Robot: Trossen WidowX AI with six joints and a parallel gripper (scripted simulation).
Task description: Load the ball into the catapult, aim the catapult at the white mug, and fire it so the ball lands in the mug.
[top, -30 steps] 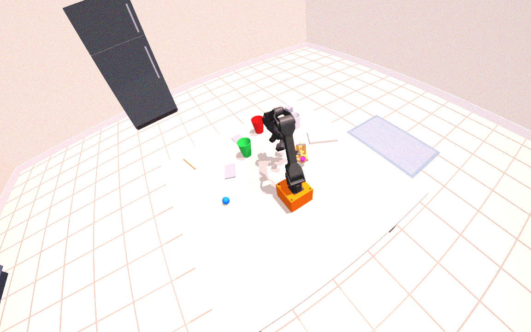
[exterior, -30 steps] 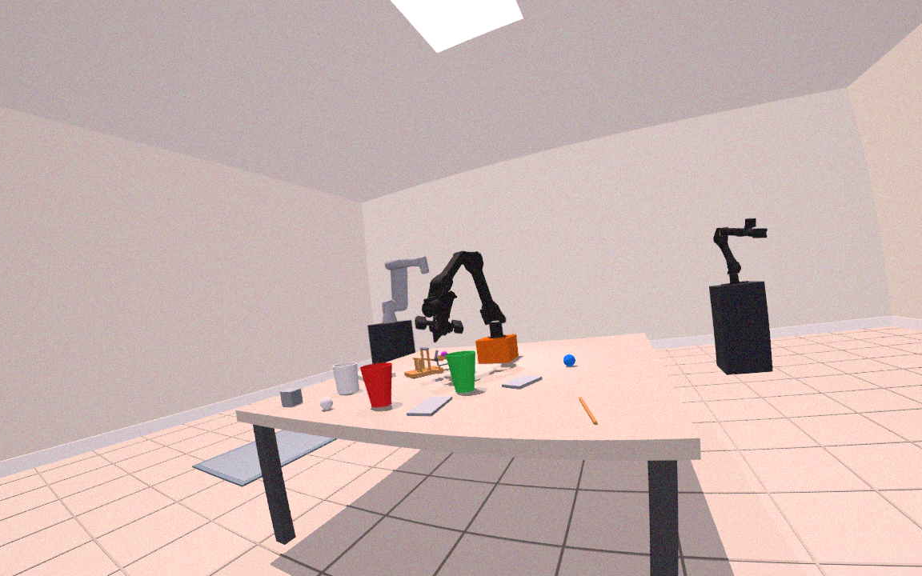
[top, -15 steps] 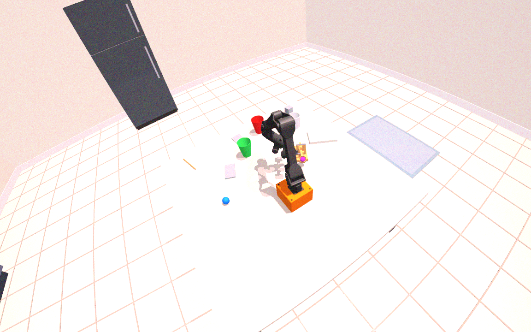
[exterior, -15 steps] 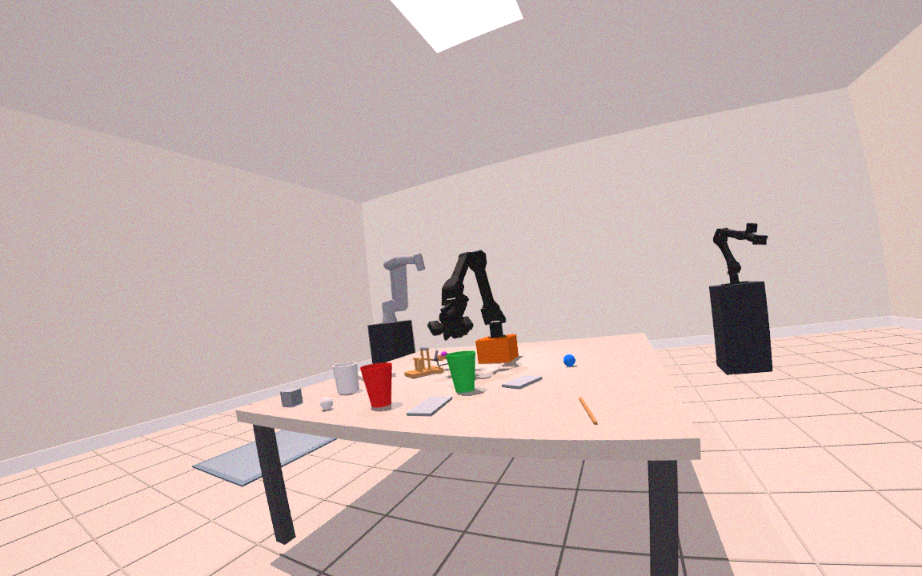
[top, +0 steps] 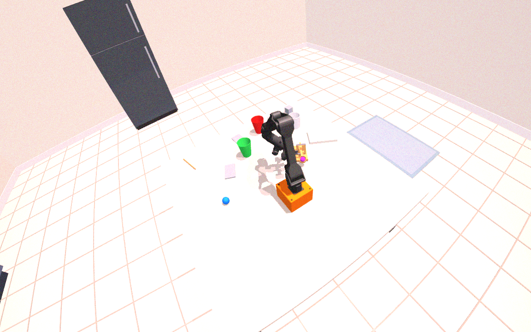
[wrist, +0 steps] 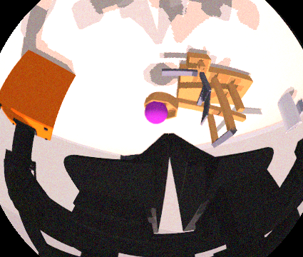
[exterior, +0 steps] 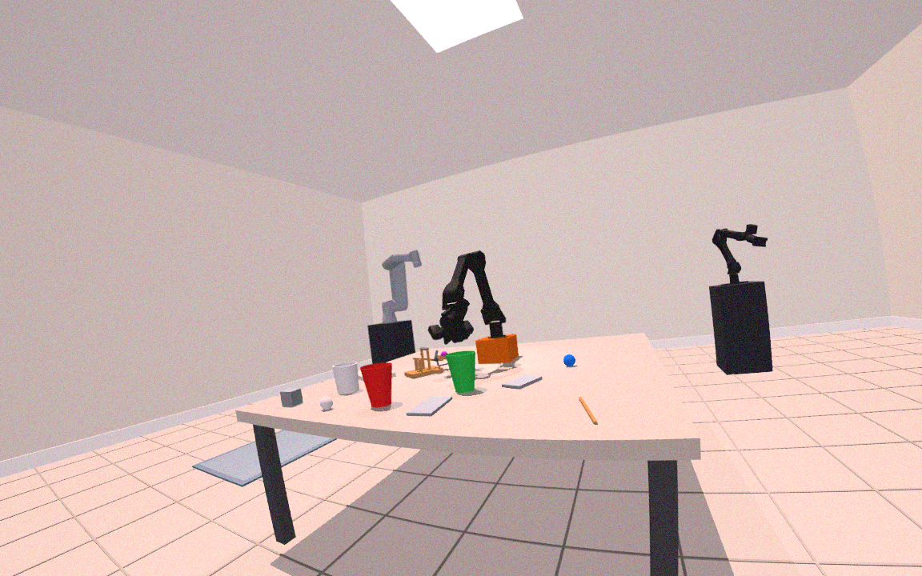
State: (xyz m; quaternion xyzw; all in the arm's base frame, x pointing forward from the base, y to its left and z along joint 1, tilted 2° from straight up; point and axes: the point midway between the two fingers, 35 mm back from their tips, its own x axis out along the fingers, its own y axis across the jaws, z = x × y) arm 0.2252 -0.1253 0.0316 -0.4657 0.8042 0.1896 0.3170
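My gripper tip is now 30 mm past the magenta ball, 30 mm to the left of it and 50 mm above it. The rest, counted from my gripper tip: green cup: 290 mm ahead, 220 mm to the left, 80 mm below; wooden catapult: 30 mm ahead, 50 mm to the right, 60 mm below; white mug: 340 mm ahead, 230 mm to the right, 80 mm below.
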